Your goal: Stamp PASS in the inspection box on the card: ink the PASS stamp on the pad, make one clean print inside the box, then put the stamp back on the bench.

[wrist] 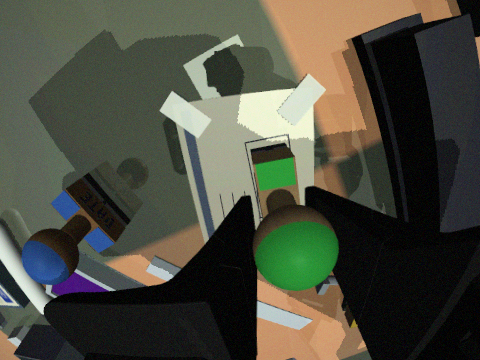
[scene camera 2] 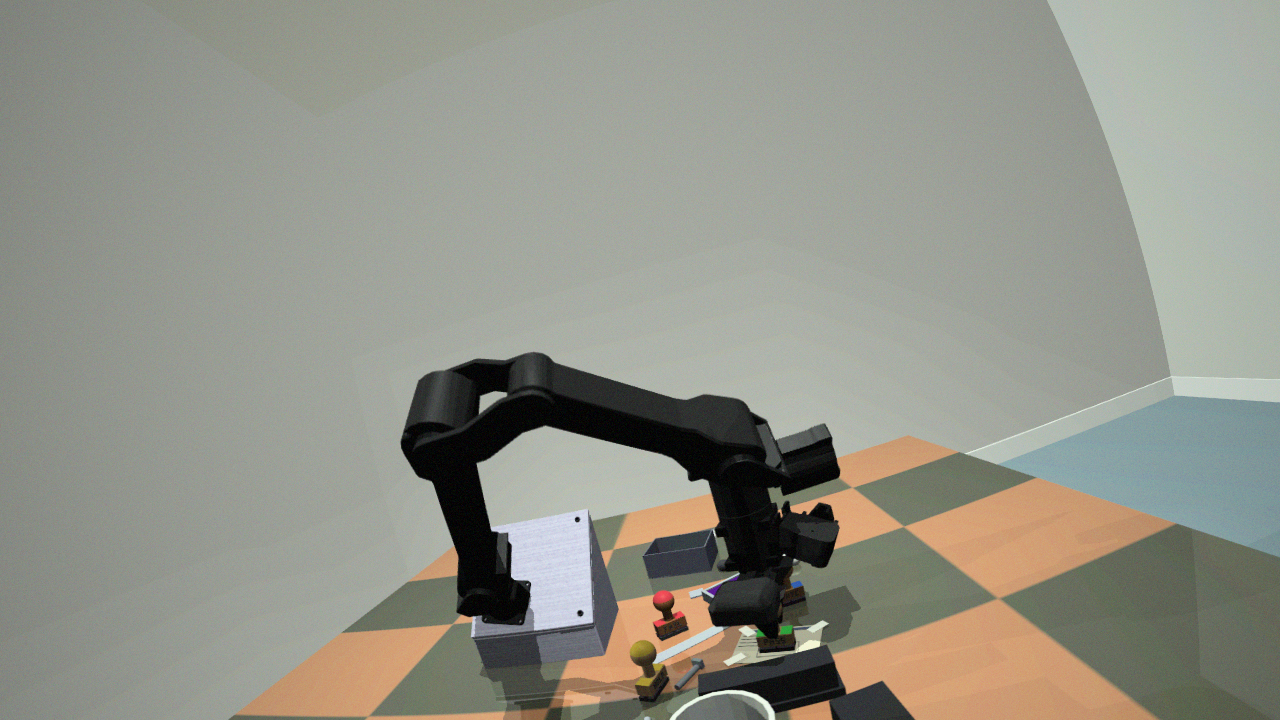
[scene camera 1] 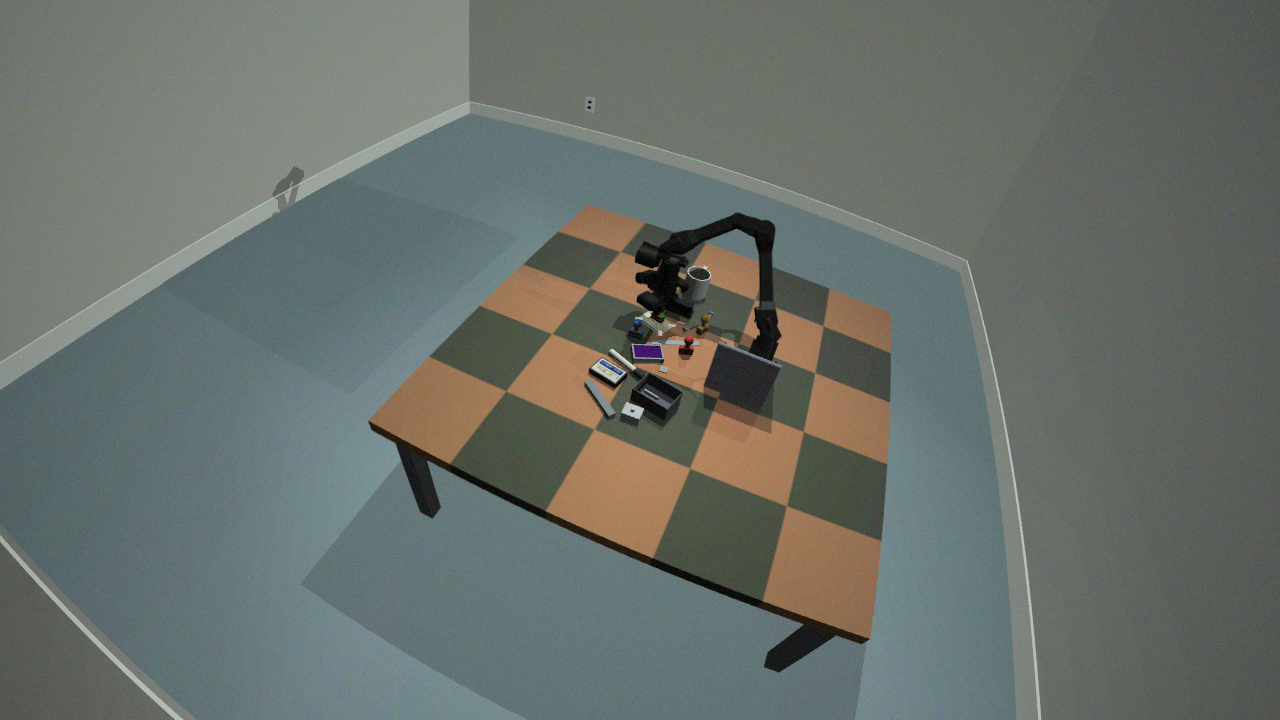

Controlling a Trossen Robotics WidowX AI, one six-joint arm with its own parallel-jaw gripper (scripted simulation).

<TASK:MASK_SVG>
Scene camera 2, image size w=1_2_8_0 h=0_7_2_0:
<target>my gripper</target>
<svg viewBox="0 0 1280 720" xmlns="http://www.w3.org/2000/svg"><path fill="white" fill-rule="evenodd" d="M819 502L808 515L806 511L803 511L802 514L791 512L790 501L786 500L781 508L783 515L781 518L777 504L772 503L770 500L766 507L749 515L732 518L717 516L719 523L715 528L717 538L724 537L729 555L724 563L726 572L739 571L740 574L737 580L725 581L721 584L707 608L711 616L711 622L715 627L755 625L767 638L775 639L778 637L778 623L780 624L783 619L782 612L780 617L778 617L778 610L780 604L783 608L783 599L787 585L783 585L783 578L792 568L793 560L807 562L812 567L823 568L829 564L833 554L840 526L838 526L839 520L834 519L831 505Z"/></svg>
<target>red stamp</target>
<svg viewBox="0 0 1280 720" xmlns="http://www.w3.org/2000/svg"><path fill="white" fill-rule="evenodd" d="M669 591L659 591L653 597L654 607L657 611L661 611L664 617L653 622L656 635L661 641L689 630L685 615L679 611L672 614L671 609L674 606L675 600Z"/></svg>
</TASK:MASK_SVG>
